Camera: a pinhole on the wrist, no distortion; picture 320 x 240 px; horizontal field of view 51.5 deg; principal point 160.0 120.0 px. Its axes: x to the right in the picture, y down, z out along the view. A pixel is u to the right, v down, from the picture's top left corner.
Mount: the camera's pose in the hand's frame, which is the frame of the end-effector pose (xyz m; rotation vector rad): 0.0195 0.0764 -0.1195 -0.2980 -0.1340 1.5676
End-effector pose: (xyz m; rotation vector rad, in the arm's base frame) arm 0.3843 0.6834 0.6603 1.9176 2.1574 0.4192
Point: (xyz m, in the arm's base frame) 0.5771 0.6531 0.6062
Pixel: 231 127
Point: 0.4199 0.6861 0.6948
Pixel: 21 97
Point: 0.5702 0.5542 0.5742
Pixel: 187 226
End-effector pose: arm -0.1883 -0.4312 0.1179 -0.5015 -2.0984 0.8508
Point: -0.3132 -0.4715 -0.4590
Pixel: 301 190
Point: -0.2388 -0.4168 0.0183
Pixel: 128 84
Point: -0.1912 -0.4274 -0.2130
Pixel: 295 228
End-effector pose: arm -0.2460 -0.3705 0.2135 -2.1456 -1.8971 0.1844
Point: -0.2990 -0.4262 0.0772
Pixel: 22 147
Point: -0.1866 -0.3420 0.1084
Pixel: 136 13
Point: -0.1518 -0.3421 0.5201
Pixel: behind the camera
